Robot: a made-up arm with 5 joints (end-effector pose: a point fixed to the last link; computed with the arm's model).
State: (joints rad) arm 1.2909 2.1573 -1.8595 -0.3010 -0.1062
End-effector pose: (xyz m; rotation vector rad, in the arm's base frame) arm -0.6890 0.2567 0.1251 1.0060 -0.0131 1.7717
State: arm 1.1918 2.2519 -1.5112 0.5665 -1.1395
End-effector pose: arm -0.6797 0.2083 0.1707 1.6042 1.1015 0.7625
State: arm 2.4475 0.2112 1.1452 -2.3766 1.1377
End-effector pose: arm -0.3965 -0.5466 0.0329 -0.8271 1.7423 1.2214
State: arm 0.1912 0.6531 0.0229 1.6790 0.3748
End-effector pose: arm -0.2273 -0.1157 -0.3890 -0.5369 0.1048 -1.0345
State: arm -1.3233 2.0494 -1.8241 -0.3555 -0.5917
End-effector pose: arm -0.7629 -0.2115 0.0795 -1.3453 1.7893 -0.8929
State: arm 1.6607 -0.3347 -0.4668 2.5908 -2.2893
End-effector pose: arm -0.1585 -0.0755 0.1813 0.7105 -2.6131 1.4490
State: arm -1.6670 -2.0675 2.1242 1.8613 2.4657
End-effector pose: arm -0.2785 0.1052 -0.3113 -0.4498 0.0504 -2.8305
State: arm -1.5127 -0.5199 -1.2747 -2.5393 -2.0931
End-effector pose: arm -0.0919 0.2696 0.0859 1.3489 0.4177 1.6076
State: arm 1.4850 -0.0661 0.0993 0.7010 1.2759
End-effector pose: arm -0.0609 -0.3334 0.2332 -2.6067 0.0225 -1.0760
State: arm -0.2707 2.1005 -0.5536 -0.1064 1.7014
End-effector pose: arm -0.4886 0.2582 0.1040 -0.2710 -1.9488 0.8556
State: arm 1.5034 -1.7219 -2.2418 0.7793 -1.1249
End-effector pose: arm -0.0435 0.2816 0.2448 -1.2954 -1.8277 2.0349
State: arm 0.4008 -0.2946 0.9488 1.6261 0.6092
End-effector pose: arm -0.4018 -0.1225 -0.1779 -1.3040 1.1441 -1.8163
